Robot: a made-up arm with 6 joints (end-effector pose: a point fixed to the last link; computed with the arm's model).
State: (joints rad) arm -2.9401 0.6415 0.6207 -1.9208 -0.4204 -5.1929
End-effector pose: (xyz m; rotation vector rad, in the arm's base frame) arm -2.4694 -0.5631 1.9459 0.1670 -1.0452 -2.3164
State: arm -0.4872 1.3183 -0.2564 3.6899 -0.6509 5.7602
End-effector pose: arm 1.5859 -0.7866 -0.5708 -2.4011 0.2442 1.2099
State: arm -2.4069 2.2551 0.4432 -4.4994 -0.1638 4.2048
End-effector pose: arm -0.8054 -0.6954 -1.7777 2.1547 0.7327 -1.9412
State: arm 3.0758 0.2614 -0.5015 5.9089 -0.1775 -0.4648
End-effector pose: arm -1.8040 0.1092 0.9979 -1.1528 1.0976 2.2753
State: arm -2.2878 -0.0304 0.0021 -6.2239 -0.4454 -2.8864
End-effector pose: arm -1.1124 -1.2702 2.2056 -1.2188 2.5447 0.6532
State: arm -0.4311 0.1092 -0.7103 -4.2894 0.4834 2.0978
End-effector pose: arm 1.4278 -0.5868 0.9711 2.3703 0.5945 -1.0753
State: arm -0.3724 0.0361 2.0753 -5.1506 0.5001 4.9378
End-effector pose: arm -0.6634 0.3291 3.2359 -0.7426 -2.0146 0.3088
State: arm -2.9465 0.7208 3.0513 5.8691 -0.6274 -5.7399
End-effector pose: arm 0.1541 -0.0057 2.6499 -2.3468 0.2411 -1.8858
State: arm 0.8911 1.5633 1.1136 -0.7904 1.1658 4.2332
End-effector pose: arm 1.9505 2.2576 0.3251 2.7870 0.0341 0.6187
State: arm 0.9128 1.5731 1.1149 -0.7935 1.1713 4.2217
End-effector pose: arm 1.8992 2.2962 0.2997 2.7988 0.0629 0.6186
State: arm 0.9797 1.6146 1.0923 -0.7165 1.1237 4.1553
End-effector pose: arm 1.7232 2.4082 0.1515 2.7714 0.3034 0.6057
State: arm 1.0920 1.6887 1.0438 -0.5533 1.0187 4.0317
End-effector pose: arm 1.3966 2.5448 -0.1255 2.6504 0.7474 0.5369
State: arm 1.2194 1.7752 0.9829 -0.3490 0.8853 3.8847
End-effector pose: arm 0.9973 2.6049 -0.4515 2.4079 1.2165 0.3876
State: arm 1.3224 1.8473 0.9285 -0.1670 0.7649 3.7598
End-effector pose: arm 0.6691 2.5677 -0.7192 2.1268 1.5309 0.2190
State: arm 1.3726 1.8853 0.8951 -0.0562 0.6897 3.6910
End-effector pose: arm 0.5097 2.5106 -0.8614 1.9408 1.6604 0.1139
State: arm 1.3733 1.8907 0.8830 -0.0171 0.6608 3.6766
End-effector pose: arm 0.4997 2.4892 -0.8919 1.8833 1.6792 0.0835
